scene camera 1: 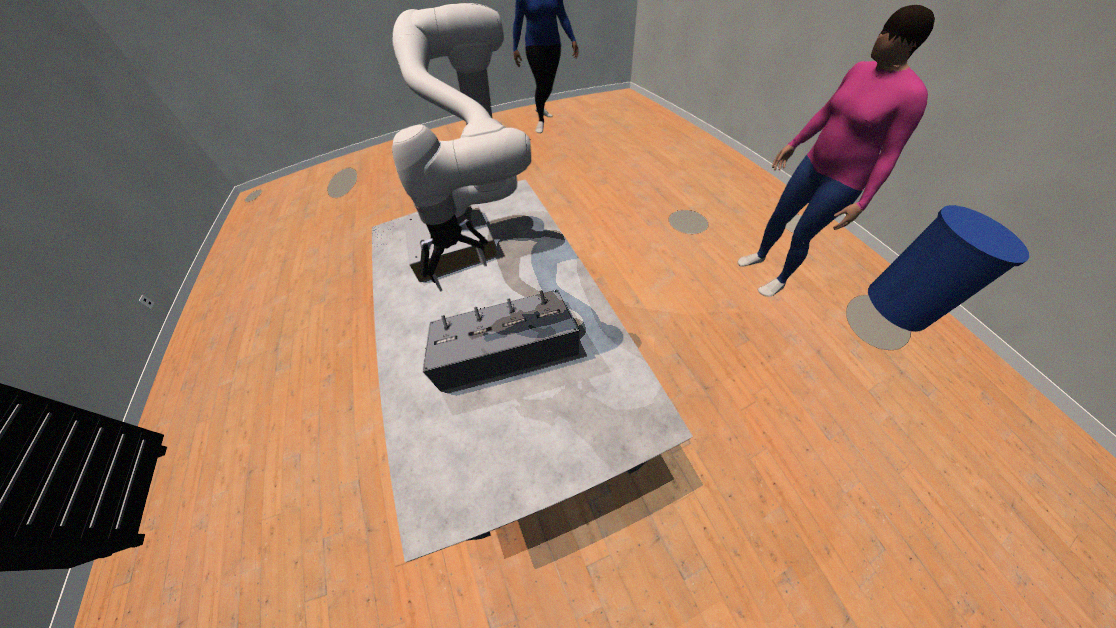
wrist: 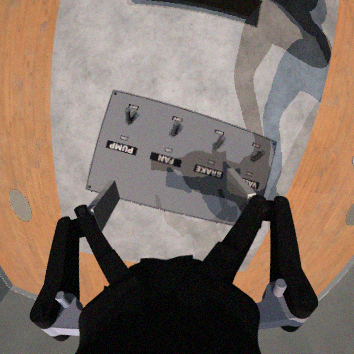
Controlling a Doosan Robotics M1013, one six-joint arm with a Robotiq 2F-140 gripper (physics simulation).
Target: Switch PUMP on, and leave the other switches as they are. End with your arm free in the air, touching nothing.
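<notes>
A grey switch box lies on the table. PUMP is the leftmost switch in both views. Its lever leans to the OFF mark, away from its label. The FAN lever, the BRAKE lever and the VALVE lever also lean toward OFF. My gripper is wide open and empty, in the air above the table and apart from the levers.
The grey table carries a dark-fronted block beneath the arm, behind the switch box. A person in pink and a blue barrel stand at the right. Another person stands at the back. A black slatted object is at the left.
</notes>
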